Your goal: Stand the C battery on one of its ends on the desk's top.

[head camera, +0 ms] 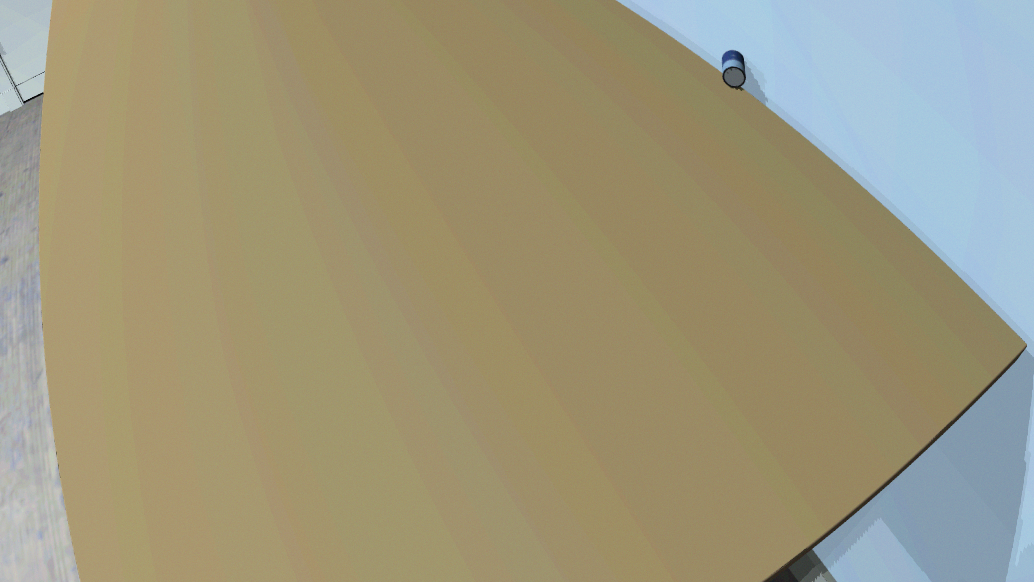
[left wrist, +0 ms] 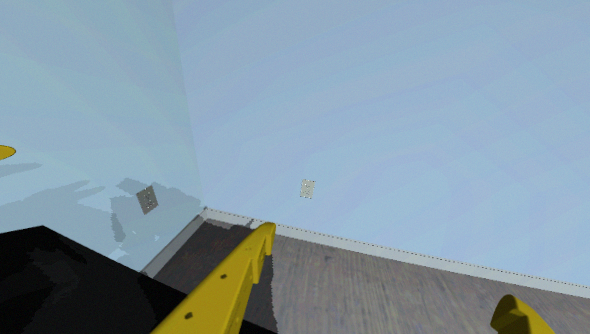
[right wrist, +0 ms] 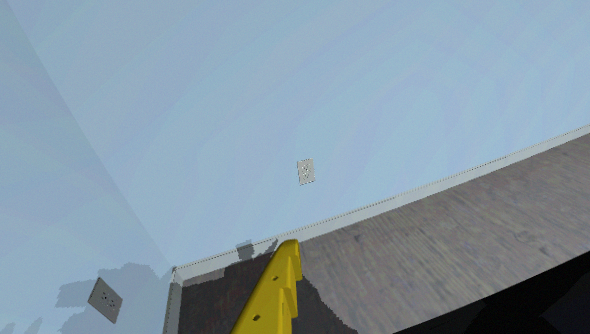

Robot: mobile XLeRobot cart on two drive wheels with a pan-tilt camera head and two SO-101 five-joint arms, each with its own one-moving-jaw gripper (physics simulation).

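Places are measured from the left arm's base along level axes (x ahead, y left, z up), in metres.
Pixels of known places: left hand, tool point: (left wrist: pixel 274 235); right hand, tool point: (left wrist: pixel 5 152) (right wrist: pixel 299 253).
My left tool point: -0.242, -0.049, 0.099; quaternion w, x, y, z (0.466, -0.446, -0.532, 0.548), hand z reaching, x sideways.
Note:
Behind a point stands the place of what it marks, as x, y, z.
The C battery (head camera: pixel 732 68) @[0.560, -0.634, -0.030], dark blue and light with a grey round end, lies on its side at the wall-side edge of the wooden desk top (head camera: pixel 463 289) @[0.416, -0.275, -0.055], at the upper right of the head view. Its flat end faces the camera. My left gripper (left wrist: pixel 390 263) is open and empty, with a wide gap between its yellow jaws. My right gripper (right wrist: pixel 280 285) shows one notched jaw in its wrist view, so it is fully open; its moving jaw is out of the picture. Neither gripper shows in the head view, and the battery does not show in the wrist views.
A pale blue wall (head camera: pixel 904 108) @[0.368, -0.692, 0.038] runs along the desk's right edge. The desk's corner is at the lower right. Wall outlets (left wrist: pixel 307 189) @[-0.991, -0.122, -0.377] (left wrist: pixel 147 200) @[-0.599, -0.772, -0.374] (right wrist: pixel 306 171) @[-0.992, -0.123, -0.374] (right wrist: pixel 105 300) @[-0.598, -0.770, -0.367] and wooden floor (left wrist: pixel 350 280) @[-0.814, 0.214, -0.775] (right wrist: pixel 400 255) @[-0.747, 0.214, -0.775] show in the wrist views. Black surfaces (left wrist: pixel 50 280) (right wrist: pixel 525 305) fill lower corners.

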